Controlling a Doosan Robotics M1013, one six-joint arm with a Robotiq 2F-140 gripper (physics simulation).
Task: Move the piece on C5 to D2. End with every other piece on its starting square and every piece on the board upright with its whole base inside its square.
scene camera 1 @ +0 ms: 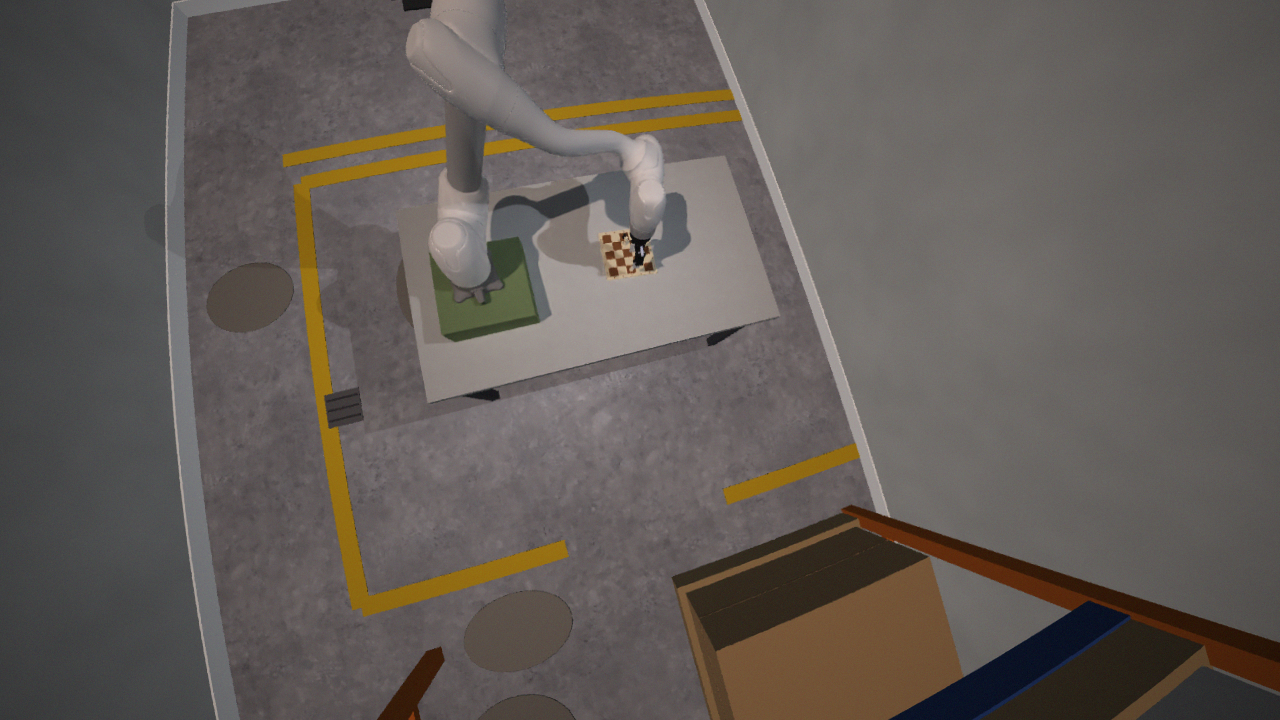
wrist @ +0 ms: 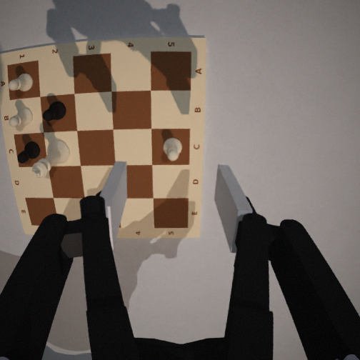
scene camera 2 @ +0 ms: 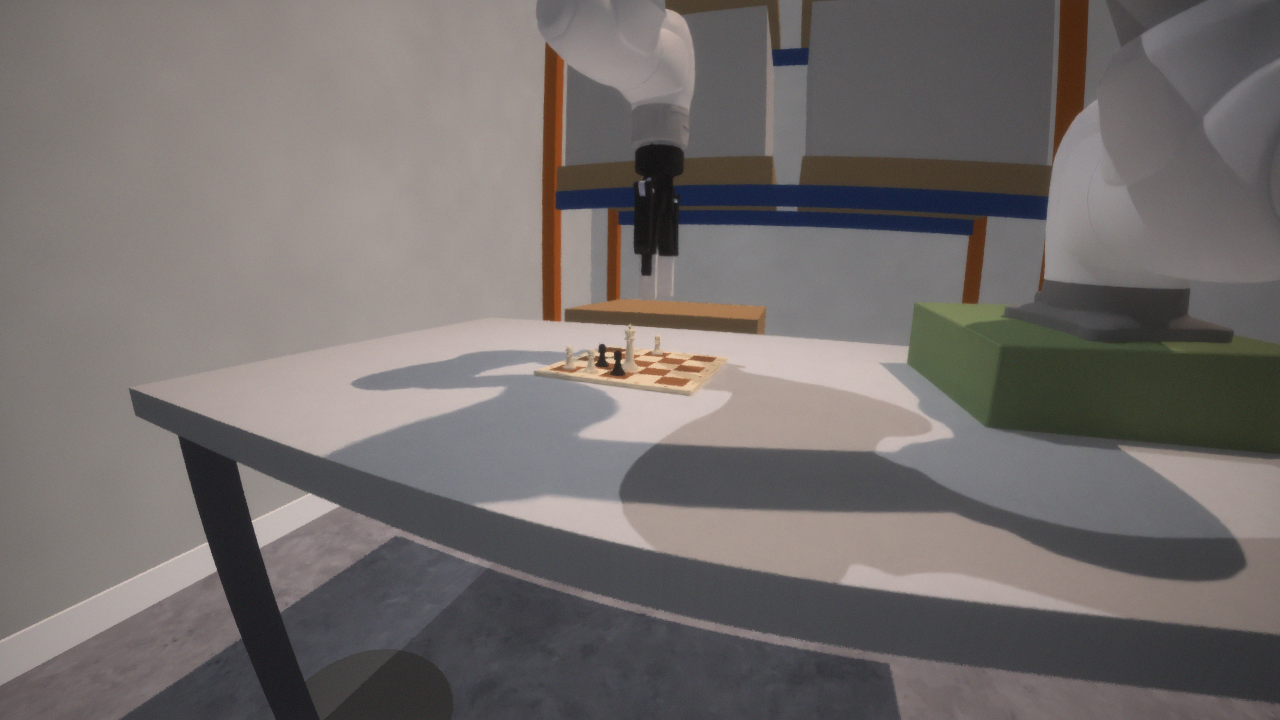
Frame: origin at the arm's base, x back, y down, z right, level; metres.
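Seen in the pictures: gripper, between the fingertips: [scene camera 1: 634, 259] [scene camera 2: 656, 296]; arm's base, origin of its link: [scene camera 1: 473, 275] [scene camera 2: 1104, 327].
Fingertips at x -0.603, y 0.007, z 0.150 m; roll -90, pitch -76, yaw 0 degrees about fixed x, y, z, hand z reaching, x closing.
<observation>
Pixels of each thing's middle, then the offset from my fingertips to it. Level surfaces: height alone.
- white pawn, middle of its body: [scene camera 2: 657, 344] dx +0.003, dy +0.077, dz +0.001 m
- chessboard, middle of its body: [scene camera 2: 639, 365] [scene camera 1: 627, 253] dx -0.011, dy +0.096, dz -0.075 m
- tall white king, middle of its body: [scene camera 2: 629, 346] dx -0.017, dy +0.061, dz -0.117 m
- grey table, height of its surface: dy +0.099 m
The white pawn [wrist: 172, 149] [scene camera 2: 657, 345] stands upright on C5 of the chessboard [wrist: 196, 90] [scene camera 2: 672, 382] [scene camera 1: 611, 272]. D2 [wrist: 68, 182] is a brown square with no piece standing on it. The tall white king [wrist: 58, 152] [scene camera 2: 630, 351] stands on C2, beside D2. White pawns stand on A1 [wrist: 24, 82] and B1 [wrist: 23, 116], black pawns on B2 [wrist: 56, 110] and C1 [wrist: 32, 149]. My gripper [wrist: 171, 180] [scene camera 2: 656, 291] is partly open and empty, pointing down high above the board. In the wrist view the C5 pawn shows between the fingertips, slightly beyond them.
The board lies on the grey table [scene camera 1: 572, 331] [scene camera 2: 268, 394]. The arm's green base block [scene camera 1: 492, 313] [scene camera 2: 1074, 394] stands on the same table. A shelf unit [scene camera 2: 552, 223] and a brown box [scene camera 2: 666, 313] stand beyond the table. Arm shadows fall across the board and table.
</observation>
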